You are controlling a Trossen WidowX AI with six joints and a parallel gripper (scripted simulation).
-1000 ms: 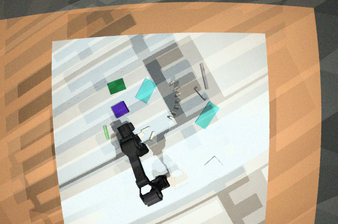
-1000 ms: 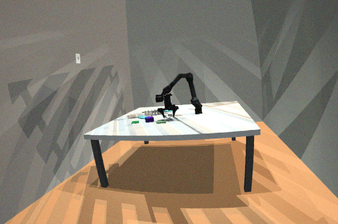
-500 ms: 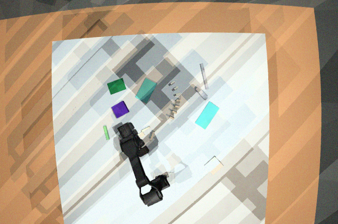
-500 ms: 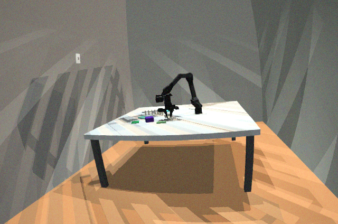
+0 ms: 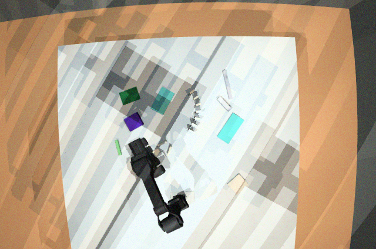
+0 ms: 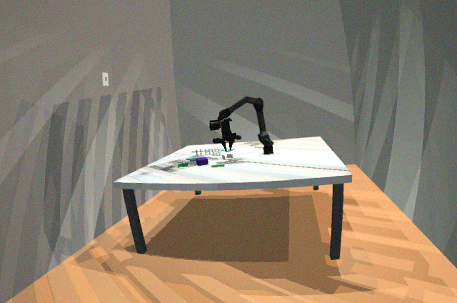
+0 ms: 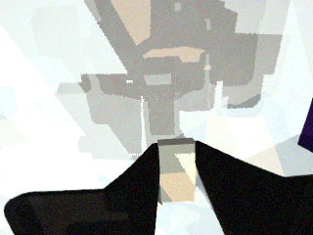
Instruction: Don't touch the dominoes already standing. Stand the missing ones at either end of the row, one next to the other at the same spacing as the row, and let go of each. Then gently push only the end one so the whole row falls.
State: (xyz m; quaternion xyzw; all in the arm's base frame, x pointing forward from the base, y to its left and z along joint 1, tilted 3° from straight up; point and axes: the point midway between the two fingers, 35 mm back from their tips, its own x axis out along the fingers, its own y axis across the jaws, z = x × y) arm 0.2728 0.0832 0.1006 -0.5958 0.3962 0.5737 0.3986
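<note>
My gripper tip is now 6 cm short of the light green stick, 18 cm to the right of it and 5 cm above it. Also, from my gripper tip: cream tile (24 cm behind, 40 cm to the right, 5 cm below); purple block (17 cm ahead, 7 cm to the left, 4 cm below); green tile (31 cm ahead, 7 cm to the left, 6 cm below).
</note>
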